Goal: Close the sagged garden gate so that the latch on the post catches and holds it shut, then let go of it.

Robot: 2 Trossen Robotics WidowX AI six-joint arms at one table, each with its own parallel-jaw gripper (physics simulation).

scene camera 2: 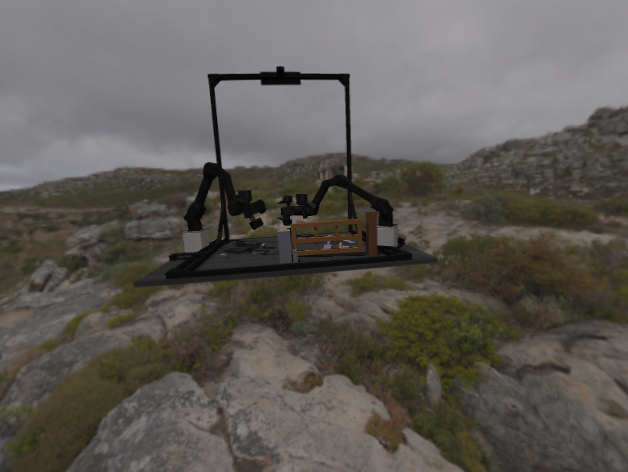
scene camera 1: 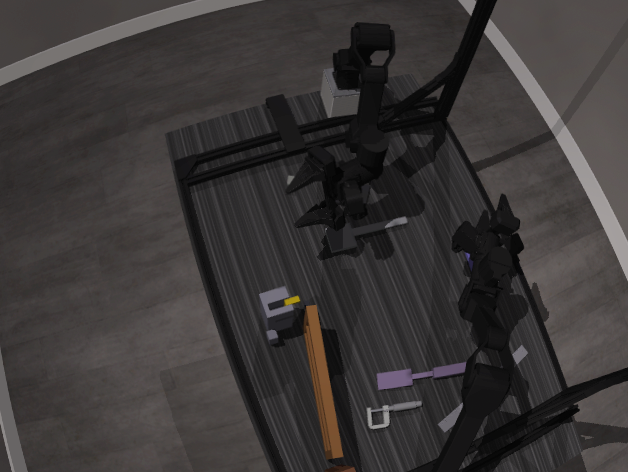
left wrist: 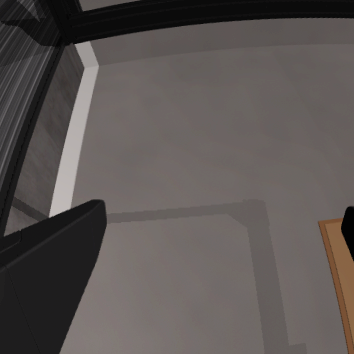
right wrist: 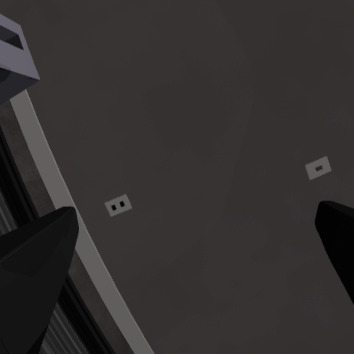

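Note:
The orange-brown gate stands upright, hinged beside the brown post. Its free end is near the grey latch post, with a narrow gap between them in scene camera 1. A yellow latch piece sticks out of the latch post toward the gate's end; whether it holds the gate cannot be told. My right gripper is open and empty, raised beyond the latch post. My left gripper is open and empty, well apart from the gate.
A purple tool and a white clamp lie right of the gate in scene camera 1. A grey hammer-like tool lies below the right gripper. Black frame bars edge the table. A light-brown panel shows in the left wrist view.

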